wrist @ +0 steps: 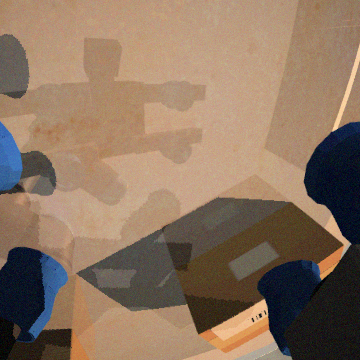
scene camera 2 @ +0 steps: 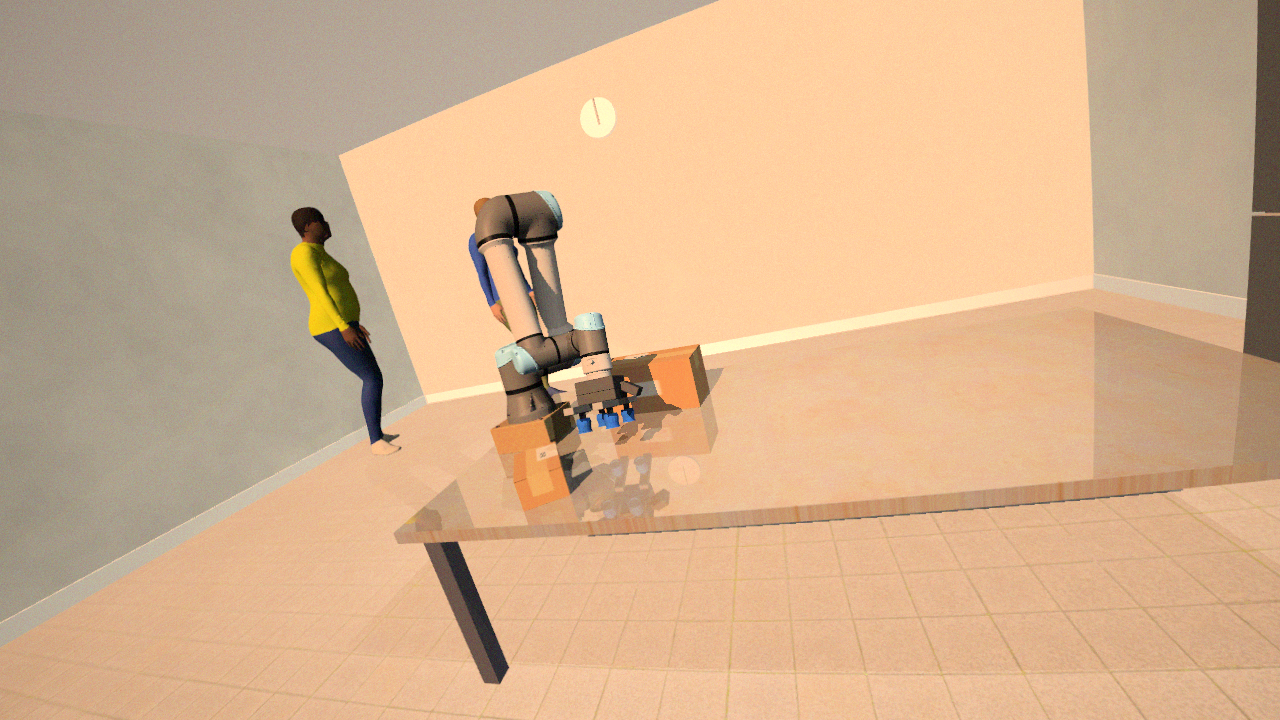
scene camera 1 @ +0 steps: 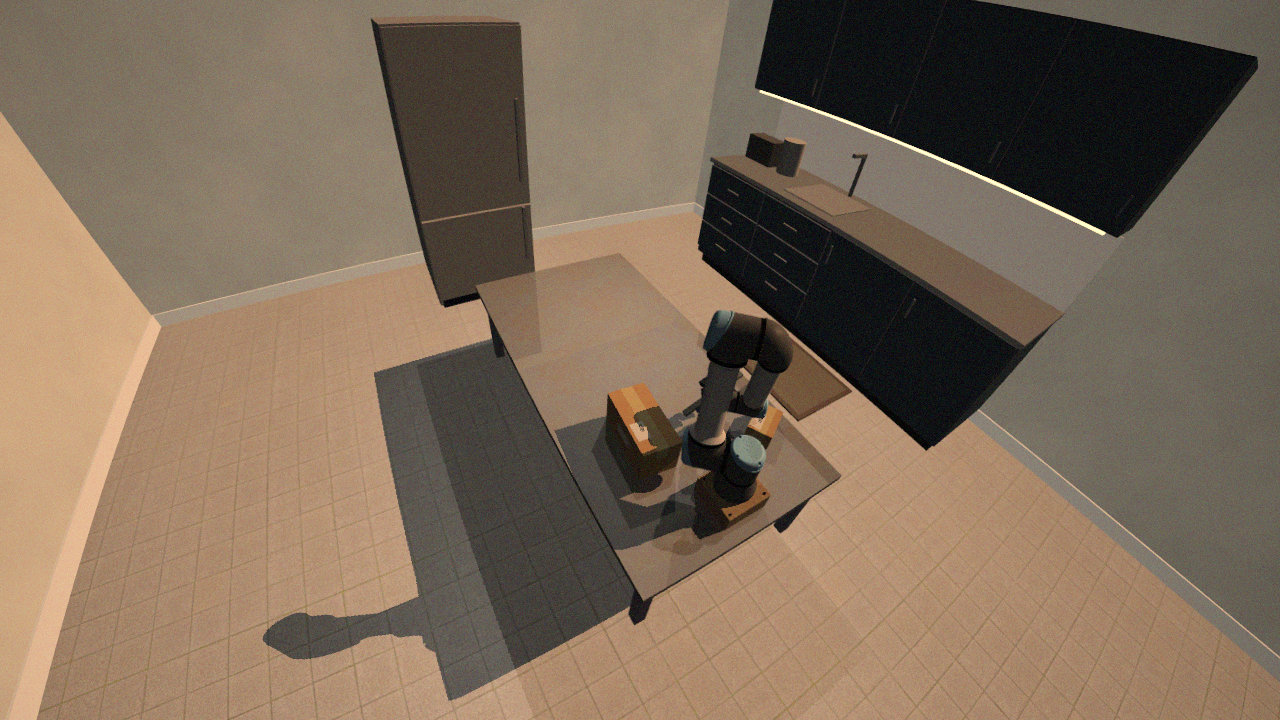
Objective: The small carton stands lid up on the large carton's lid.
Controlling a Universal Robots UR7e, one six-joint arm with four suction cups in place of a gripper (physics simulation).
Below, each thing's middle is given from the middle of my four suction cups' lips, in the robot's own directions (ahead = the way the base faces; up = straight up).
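So you can picture it: my suction cup is 50 mm above the small carton (scene camera 2: 539,477), and it's 150 mm past it and 130 mm to the left of it. As for the large carton (scene camera 2: 675,378), that's 10 mm below my suction cup, 60 mm ahead of it and 340 mm to the left.
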